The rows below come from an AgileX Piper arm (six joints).
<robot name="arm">
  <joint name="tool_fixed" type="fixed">
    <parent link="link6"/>
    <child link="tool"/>
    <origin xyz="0 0 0" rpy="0 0 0"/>
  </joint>
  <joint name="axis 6" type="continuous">
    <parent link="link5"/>
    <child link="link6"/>
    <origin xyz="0 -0.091 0" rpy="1.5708 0 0"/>
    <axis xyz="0 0 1"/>
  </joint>
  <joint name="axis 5" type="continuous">
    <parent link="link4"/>
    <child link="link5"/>
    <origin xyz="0 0 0" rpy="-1.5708 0 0"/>
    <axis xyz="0 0 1"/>
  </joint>
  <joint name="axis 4" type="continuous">
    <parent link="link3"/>
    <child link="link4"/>
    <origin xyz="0.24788 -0.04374 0" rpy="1.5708 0 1.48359"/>
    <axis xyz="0 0 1"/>
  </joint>
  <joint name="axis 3" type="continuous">
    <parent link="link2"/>
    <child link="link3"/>
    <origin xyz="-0.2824 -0.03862 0" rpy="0 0 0"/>
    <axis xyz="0 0 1"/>
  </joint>
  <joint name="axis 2" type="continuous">
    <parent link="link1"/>
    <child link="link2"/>
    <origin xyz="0 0 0" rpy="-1.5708 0 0"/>
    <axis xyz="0 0 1"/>
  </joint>
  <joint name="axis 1" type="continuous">
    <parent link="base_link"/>
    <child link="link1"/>
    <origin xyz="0 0 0.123" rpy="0 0 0"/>
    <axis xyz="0 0 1"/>
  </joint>
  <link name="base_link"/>
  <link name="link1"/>
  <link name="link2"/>
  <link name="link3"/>
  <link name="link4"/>
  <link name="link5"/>
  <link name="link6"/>
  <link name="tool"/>
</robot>
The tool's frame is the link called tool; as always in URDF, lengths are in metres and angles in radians. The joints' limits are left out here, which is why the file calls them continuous.
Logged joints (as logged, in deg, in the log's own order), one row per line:
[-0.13 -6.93 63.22 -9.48 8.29 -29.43]
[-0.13 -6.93 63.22 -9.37 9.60 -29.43]
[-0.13 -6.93 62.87 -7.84 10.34 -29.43]
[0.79 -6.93 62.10 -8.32 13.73 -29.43]
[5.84 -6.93 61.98 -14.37 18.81 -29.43]
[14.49 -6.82 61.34 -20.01 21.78 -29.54]
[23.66 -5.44 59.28 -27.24 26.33 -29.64]
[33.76 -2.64 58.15 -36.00 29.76 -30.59]
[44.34 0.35 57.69 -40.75 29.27 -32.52]
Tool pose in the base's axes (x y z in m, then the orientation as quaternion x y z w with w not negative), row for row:
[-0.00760 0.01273 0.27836 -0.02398 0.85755 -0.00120 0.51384]
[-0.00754 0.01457 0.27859 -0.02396 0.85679 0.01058 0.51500]
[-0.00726 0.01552 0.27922 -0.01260 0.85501 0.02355 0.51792]
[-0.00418 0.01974 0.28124 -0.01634 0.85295 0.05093 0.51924]
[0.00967 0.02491 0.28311 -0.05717 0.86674 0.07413 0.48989]
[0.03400 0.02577 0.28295 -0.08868 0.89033 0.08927 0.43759]
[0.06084 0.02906 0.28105 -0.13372 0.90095 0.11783 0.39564]
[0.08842 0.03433 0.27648 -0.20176 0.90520 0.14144 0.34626]
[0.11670 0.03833 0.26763 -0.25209 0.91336 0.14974 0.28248]
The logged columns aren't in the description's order. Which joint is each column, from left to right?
Columns, left to right: axis 2, axis 1, axis 5, axis 6, axis 4, axis 3.
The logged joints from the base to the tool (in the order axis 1, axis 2, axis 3, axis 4, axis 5, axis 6), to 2 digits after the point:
[-6.93 -0.13 -29.43 8.29 63.22 -9.48]
[-6.93 -0.13 -29.43 9.60 63.22 -9.37]
[-6.93 -0.13 -29.43 10.34 62.87 -7.84]
[-6.93 0.79 -29.43 13.73 62.10 -8.32]
[-6.93 5.84 -29.43 18.81 61.98 -14.37]
[-6.82 14.49 -29.54 21.78 61.34 -20.01]
[-5.44 23.66 -29.64 26.33 59.28 -27.24]
[-2.64 33.76 -30.59 29.76 58.15 -36.00]
[0.35 44.34 -32.52 29.27 57.69 -40.75]

